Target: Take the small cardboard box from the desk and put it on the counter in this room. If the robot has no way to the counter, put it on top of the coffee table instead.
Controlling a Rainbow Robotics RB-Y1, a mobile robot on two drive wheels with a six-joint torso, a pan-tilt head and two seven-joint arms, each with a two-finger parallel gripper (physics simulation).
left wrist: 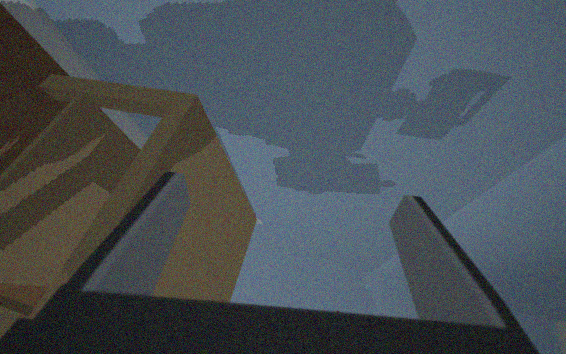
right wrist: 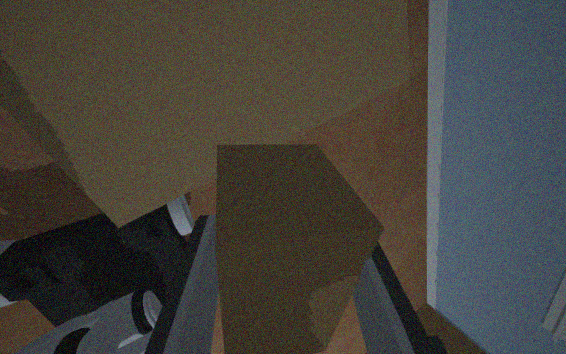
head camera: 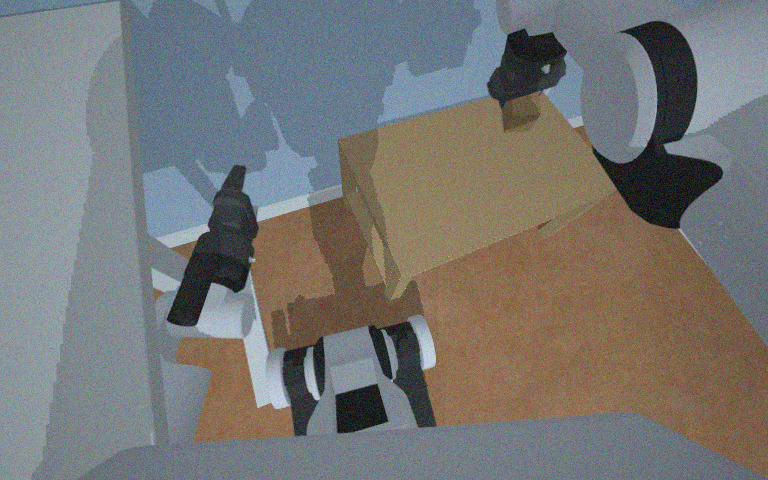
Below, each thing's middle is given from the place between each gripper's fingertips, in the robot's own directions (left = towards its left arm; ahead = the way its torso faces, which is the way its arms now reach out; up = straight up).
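The small cardboard box (head camera: 519, 115) is 110 mm above my left hand, 120 mm ahead of it, and it's 530 mm to the right of that hand too.
My right gripper, I can see, is 20 mm past the small cardboard box.
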